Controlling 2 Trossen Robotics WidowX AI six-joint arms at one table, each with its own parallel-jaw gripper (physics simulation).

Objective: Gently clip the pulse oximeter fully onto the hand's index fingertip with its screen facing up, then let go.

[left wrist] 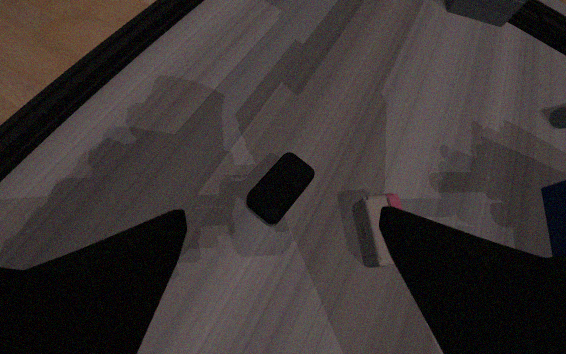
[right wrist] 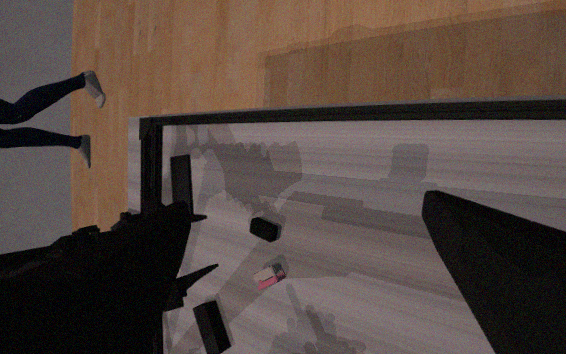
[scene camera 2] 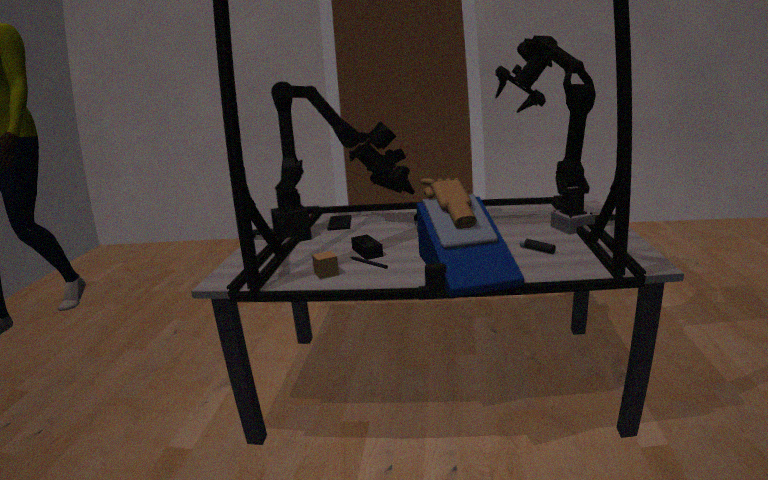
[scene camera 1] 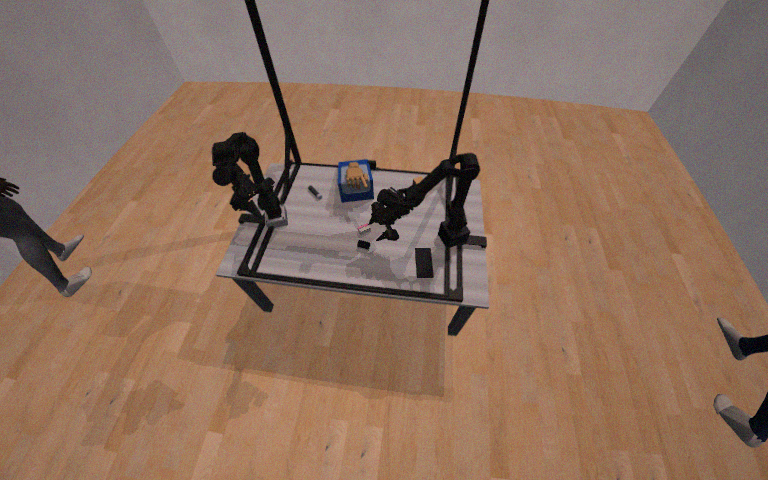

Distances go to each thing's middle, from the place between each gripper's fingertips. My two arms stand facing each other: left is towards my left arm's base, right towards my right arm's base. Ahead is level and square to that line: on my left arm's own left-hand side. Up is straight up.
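The pulse oximeter (left wrist: 366, 212) is my reference here: my right hand is 35 cm above it, 28 cm to the right of it and 22 cm past it. The blue stand (scene camera 2: 475, 269), counted from my right hand, is 32 cm below, 54 cm behind and 17 cm to the left.
Counted from my left hand, the pulse oximeter is 9 cm below, 8 cm behind and 6 cm to the right. The blue stand is 7 cm below my left hand, 40 cm behind it and 17 cm to the right of it.
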